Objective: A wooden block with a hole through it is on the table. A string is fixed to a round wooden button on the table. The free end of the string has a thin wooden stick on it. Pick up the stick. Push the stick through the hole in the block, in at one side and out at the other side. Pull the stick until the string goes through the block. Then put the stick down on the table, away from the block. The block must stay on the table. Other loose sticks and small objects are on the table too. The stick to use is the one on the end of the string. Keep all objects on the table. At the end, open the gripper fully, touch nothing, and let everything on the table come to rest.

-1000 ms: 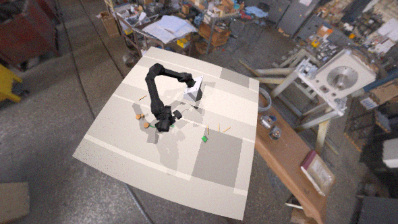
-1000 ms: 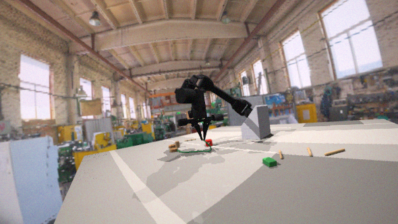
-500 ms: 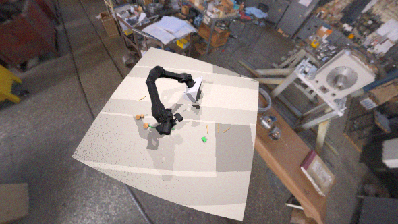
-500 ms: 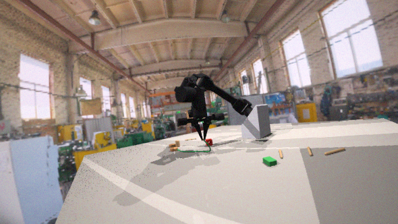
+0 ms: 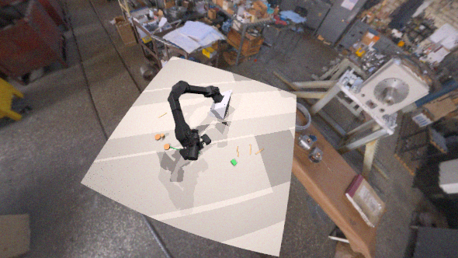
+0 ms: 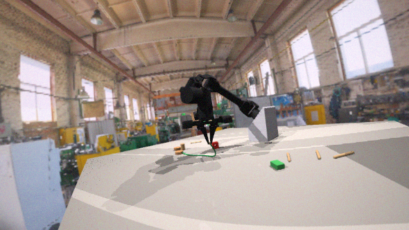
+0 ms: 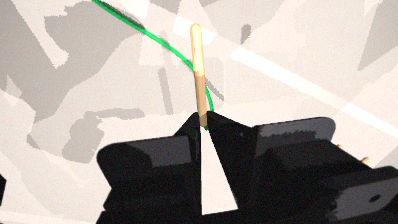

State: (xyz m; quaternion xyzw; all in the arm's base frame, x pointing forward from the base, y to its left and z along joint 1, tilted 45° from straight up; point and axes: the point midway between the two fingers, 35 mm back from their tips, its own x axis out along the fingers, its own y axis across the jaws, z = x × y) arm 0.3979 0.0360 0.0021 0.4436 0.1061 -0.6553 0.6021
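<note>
Now: gripper tip 12 cm to the left of the small red block, 12 cm past it and 4 cm above it. The rest, counted from my gripper tip: wooden peg: 27 cm to the right, 4 cm below, 1 cm behind; then small green block: 24 cm to the left, 5 cm below, 5 cm behind.
</note>
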